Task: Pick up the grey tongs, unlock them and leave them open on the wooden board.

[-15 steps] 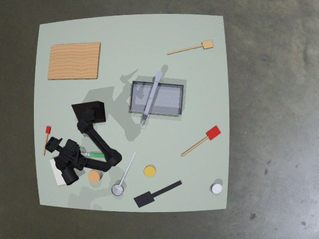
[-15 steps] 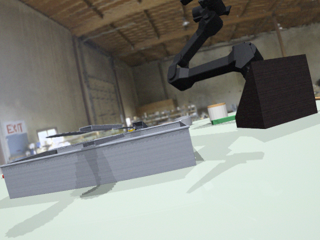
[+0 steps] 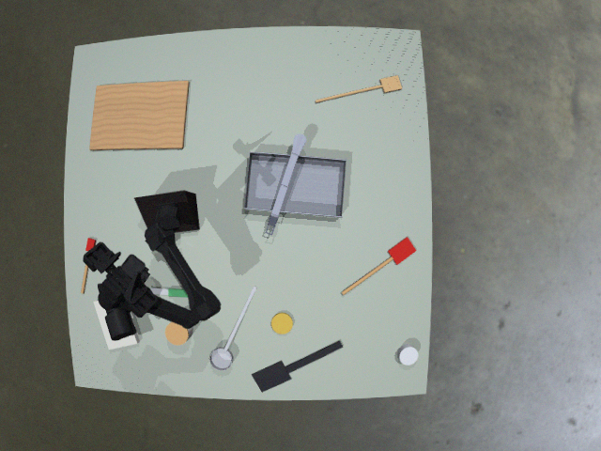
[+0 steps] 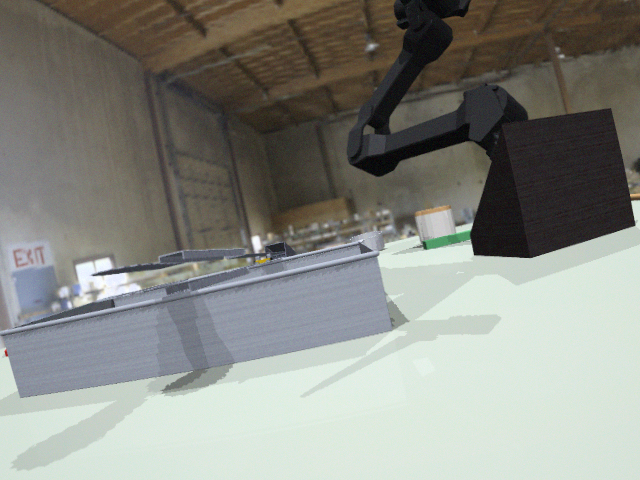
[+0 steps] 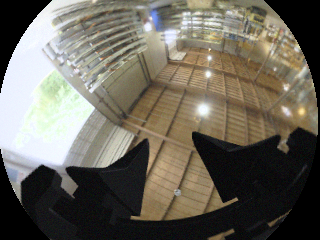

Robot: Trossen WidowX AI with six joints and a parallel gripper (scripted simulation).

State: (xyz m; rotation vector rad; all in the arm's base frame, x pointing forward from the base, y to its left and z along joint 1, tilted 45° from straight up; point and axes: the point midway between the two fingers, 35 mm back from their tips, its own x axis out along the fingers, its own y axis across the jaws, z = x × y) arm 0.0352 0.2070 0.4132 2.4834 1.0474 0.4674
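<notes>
Now: gripper tip 530 mm above the grey roasting tin, 360 mm short of it and 150 mm to the right of it. From my gripper tip the other things lie so: white block (550 mm below, 330 mm behind, 210 mm to the right); green-handled tool (550 mm below, 130 mm to the right, 100 mm behind); wooden board (550 mm below, 490 mm to the left, 140 mm behind).
</notes>
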